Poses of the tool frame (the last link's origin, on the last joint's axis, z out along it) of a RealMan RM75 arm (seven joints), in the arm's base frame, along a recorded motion.
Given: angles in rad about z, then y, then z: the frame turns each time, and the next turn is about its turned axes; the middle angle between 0 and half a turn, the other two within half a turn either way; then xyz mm.
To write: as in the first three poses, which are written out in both.
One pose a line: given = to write
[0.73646, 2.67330, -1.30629, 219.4, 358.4, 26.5] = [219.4, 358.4, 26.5, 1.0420, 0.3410, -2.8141]
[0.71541, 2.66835, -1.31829, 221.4, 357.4, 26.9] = [221.4, 357.4, 26.9, 1.0499, 0.3512, -2.8176]
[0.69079, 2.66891, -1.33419, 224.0, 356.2, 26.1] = [224.0, 356.2, 26.1, 1.0591, 0.3585, -2.8266]
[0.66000, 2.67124, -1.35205, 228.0, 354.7, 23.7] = [228.0, 354.7, 23.7, 1.0732, 0.3662, -2.8394]
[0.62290, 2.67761, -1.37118, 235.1, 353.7, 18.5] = [235.1, 353.7, 18.5, 1.0937, 0.3720, -2.8575]
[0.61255, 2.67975, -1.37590, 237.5, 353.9, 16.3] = [237.5, 353.9, 16.3, 1.1002, 0.3732, -2.8629]
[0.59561, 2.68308, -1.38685, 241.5, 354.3, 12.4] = [241.5, 354.3, 12.4, 1.1076, 0.3751, -2.8714]
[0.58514, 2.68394, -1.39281, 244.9, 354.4, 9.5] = [244.9, 354.4, 9.5, 1.1127, 0.3772, -2.8760]
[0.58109, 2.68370, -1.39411, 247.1, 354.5, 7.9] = [247.1, 354.5, 7.9, 1.1155, 0.3785, -2.8774]
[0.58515, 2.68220, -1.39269, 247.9, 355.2, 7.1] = [247.9, 355.2, 7.1, 1.1124, 0.3786, -2.8749]
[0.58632, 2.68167, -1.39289, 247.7, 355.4, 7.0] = [247.7, 355.4, 7.0, 1.1108, 0.3787, -2.8741]
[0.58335, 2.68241, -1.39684, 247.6, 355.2, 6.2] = [247.6, 355.2, 6.2, 1.1101, 0.3789, -2.8757]
